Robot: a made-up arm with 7 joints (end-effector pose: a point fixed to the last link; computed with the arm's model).
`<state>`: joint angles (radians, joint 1 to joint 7).
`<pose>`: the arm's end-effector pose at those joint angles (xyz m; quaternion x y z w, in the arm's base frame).
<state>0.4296 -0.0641 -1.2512 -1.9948 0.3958 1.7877 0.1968</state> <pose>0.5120 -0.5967 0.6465 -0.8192 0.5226 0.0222 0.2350</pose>
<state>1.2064 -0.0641 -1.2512 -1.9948 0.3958 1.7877 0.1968</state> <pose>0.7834 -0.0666 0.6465 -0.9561 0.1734 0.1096 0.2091</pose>
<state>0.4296 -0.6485 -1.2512 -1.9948 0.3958 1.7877 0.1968</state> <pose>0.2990 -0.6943 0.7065 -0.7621 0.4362 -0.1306 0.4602</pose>
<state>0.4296 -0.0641 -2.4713 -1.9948 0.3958 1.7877 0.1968</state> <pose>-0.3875 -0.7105 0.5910 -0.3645 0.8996 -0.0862 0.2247</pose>
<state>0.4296 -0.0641 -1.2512 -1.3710 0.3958 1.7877 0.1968</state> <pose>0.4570 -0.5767 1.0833 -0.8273 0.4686 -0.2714 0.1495</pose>
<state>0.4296 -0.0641 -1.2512 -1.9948 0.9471 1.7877 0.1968</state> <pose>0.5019 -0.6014 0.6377 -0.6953 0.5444 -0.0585 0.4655</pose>
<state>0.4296 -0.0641 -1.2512 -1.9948 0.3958 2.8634 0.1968</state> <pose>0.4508 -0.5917 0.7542 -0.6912 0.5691 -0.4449 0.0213</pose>
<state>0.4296 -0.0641 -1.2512 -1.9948 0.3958 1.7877 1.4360</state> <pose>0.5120 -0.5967 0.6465 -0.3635 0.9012 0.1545 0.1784</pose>
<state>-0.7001 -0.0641 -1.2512 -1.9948 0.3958 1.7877 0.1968</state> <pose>-0.3210 -0.7177 0.6465 -0.4122 0.8800 -0.1070 0.2104</pose>
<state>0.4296 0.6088 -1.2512 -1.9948 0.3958 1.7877 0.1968</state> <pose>0.6727 -0.5231 0.4329 0.7990 -0.5669 -0.1950 0.0477</pose>
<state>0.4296 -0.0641 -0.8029 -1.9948 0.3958 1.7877 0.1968</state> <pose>0.7134 -0.3081 0.6660 -0.9179 0.3267 0.0622 0.2167</pose>
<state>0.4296 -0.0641 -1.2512 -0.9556 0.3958 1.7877 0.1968</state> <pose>0.3262 -0.4574 1.3207 -0.7881 0.4070 -0.4541 0.0840</pose>
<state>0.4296 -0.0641 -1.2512 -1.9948 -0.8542 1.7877 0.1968</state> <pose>0.5321 -0.5743 0.6419 0.8644 -0.3345 -0.1897 0.3241</pose>
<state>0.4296 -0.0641 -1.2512 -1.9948 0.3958 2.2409 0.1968</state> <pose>0.4934 -0.6090 0.6961 -0.7929 0.5620 -0.1818 0.1498</pose>
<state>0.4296 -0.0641 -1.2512 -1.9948 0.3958 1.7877 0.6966</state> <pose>0.5120 -0.5967 0.6465 -0.6646 0.7090 0.0796 0.2222</pose>
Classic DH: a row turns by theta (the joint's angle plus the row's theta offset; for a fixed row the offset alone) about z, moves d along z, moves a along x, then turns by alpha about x. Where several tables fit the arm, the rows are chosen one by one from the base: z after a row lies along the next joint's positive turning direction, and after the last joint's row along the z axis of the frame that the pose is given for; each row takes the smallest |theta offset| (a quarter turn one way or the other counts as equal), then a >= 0, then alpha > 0; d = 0 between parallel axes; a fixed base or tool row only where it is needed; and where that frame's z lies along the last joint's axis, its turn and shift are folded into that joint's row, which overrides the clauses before.
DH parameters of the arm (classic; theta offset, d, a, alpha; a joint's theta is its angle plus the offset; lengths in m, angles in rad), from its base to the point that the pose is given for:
joint 1: 0 0.287 0 -1.5708
joint 2: 0 0 0 1.5708
joint 3: 0 0.497 0.091 1.5708
joint 4: 0 0 -0.126 -1.5708
joint 5: 0 0.584 0 1.5708
joint 6: 0 0 0.121 1.5708
joint 7: 0 0 0 0

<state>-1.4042 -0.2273 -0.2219 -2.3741 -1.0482 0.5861 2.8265</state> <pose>-0.1257 -0.5594 0.4930 -0.4475 -0.4453 -0.2356 0.7388</pose>
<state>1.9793 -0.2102 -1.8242 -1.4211 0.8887 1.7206 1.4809</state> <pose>0.8186 -0.0326 0.9656 -0.6528 0.5414 0.3026 0.4349</pose>
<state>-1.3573 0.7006 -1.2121 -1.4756 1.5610 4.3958 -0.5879</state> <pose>-0.3960 -0.6484 0.6964 -0.2534 -0.4112 0.0200 0.8754</pose>
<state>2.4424 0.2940 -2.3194 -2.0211 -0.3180 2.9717 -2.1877</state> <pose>0.6139 0.2247 0.8550 0.1780 0.8103 0.0946 0.5503</pose>
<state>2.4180 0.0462 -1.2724 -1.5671 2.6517 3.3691 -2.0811</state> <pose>0.2997 0.5829 0.8011 -0.7503 -0.1973 -0.4526 0.4396</pose>
